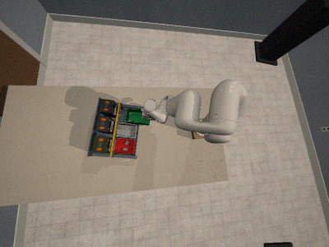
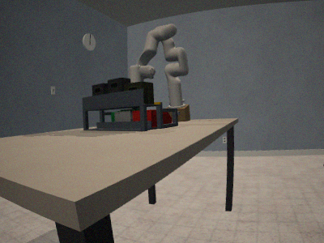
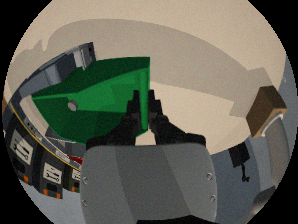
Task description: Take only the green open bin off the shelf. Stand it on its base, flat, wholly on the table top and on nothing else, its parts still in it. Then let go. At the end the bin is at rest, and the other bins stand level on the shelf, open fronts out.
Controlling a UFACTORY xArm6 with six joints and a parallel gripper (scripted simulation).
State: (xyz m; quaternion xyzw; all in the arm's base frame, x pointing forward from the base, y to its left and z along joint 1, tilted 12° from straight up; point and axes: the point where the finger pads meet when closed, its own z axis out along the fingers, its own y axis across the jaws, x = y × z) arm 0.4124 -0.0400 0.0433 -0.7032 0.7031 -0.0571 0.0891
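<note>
Now: the green open bin 8 cm ahead of my hand and 1 cm below it. From my hand the other things lie so: yellow strip: 22 cm ahead, 11 cm to the left, 4 cm above; then red bin: 22 cm to the left, 17 cm ahead, 2 cm below; then grey bin: 17 cm ahead, 11 cm to the left, 2 cm below.
</note>
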